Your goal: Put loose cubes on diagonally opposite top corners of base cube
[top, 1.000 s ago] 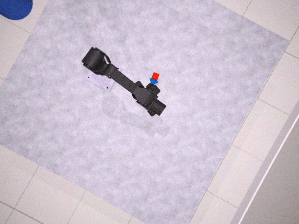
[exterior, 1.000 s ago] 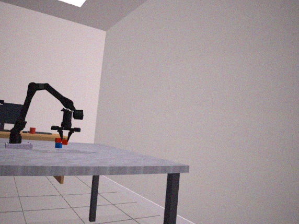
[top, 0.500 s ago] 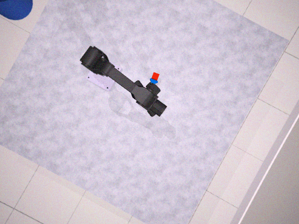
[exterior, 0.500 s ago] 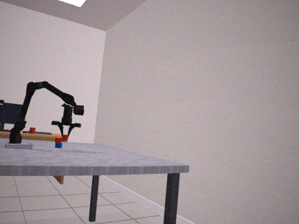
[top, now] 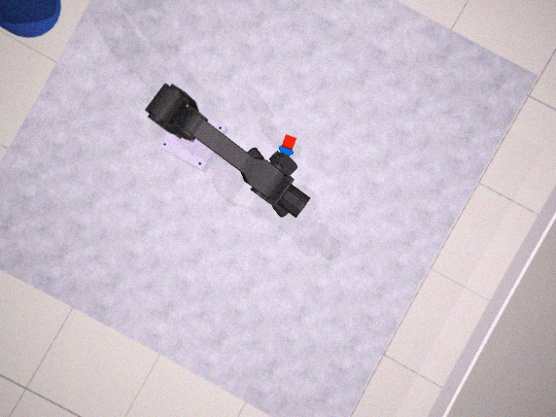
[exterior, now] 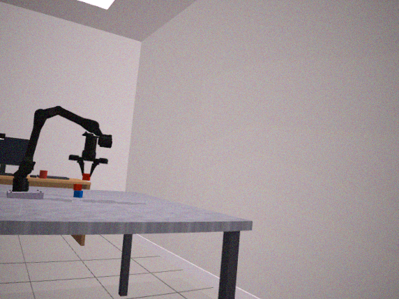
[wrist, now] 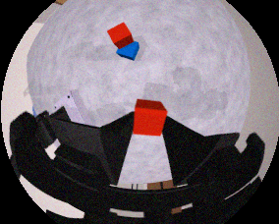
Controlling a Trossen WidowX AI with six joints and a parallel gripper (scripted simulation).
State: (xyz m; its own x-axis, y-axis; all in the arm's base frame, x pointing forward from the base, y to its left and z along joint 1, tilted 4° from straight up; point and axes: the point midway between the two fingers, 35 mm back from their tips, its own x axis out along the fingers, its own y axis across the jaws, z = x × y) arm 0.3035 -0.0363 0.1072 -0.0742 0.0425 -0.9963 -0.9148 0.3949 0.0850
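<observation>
The blue base cube lies 120 mm to the left of my gripper tip, 100 mm below it and 10 mm behind it. From my gripper tip the other things lie so: red cube right at my gripper tip.
</observation>
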